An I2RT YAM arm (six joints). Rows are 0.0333 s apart.
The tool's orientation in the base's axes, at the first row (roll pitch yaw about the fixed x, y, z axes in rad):
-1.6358 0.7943 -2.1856
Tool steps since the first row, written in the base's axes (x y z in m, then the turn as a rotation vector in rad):
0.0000 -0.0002 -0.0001 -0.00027 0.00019 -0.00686
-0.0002 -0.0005 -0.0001 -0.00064 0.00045 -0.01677
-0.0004 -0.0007 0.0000 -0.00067 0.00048 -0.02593
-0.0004 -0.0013 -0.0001 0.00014 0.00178 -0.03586
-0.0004 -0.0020 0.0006 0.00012 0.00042 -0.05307
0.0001 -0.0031 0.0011 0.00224 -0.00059 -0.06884
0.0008 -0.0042 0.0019 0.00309 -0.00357 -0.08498
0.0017 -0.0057 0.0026 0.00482 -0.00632 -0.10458
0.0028 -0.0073 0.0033 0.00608 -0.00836 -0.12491
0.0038 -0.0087 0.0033 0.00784 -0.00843 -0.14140
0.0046 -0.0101 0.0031 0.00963 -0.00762 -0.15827
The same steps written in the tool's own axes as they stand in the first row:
0.0002 -0.0001 0.0001 0.00489 0.00482 -0.00002
0.0004 -0.0003 0.0001 0.01196 0.01178 -0.00002
0.0006 -0.0006 0.0000 0.01849 0.01819 0.00036
0.0010 -0.0009 0.0004 0.02451 0.02623 0.00079
0.0009 -0.0018 0.0007 0.03757 0.03741 0.00229
0.0009 -0.0027 0.0017 0.04854 0.04858 0.00534
0.0007 -0.0036 0.0028 0.06142 0.05832 0.00839
0.0007 -0.0047 0.0044 0.07627 0.07094 0.01222
0.0007 -0.0058 0.0061 0.09144 0.08435 0.01530
0.0011 -0.0063 0.0077 0.10253 0.09647 0.01757
0.0017 -0.0068 0.0092 0.11338 0.10941 0.01941

